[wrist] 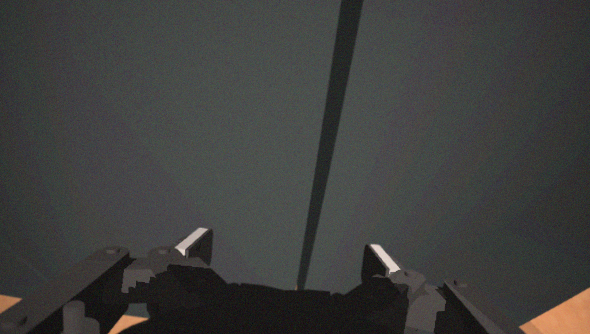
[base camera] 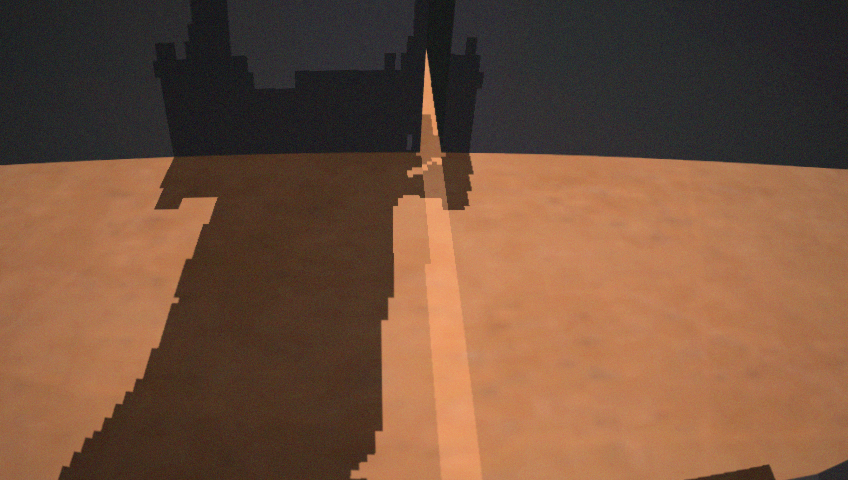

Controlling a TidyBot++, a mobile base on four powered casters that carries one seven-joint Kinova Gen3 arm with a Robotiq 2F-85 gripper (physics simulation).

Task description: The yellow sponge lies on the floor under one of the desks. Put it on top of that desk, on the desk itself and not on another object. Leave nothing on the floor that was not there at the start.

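Frame: origin at the arm's base, x left, y down, z back, level; metres.
Seen in the pictures: gripper, fingertip midpoint: (wrist: 287, 253).
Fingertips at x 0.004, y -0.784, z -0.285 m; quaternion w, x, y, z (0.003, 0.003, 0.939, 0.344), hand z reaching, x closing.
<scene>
A point is followed by its place in that frame.
My gripper (wrist: 287, 253) @(y -0.785, x 0.004, z -0.285 m) is open in the wrist view, its two pale-edged fingertips wide apart with nothing between them. It faces dark grey upright surfaces. The yellow sponge does not show in the base camera view or the wrist view. No desk can be made out for certain in either view.
Dark grey panels (base camera: 642, 83) (wrist: 225, 125) stand across the way, split by a narrow dark vertical gap. The orange-brown floor (base camera: 624, 285) @(y 0.396, x -0.219, z -0.366 m) runs up to them. A broad shadow lies on the floor and panels, with a bright strip of light beside it.
</scene>
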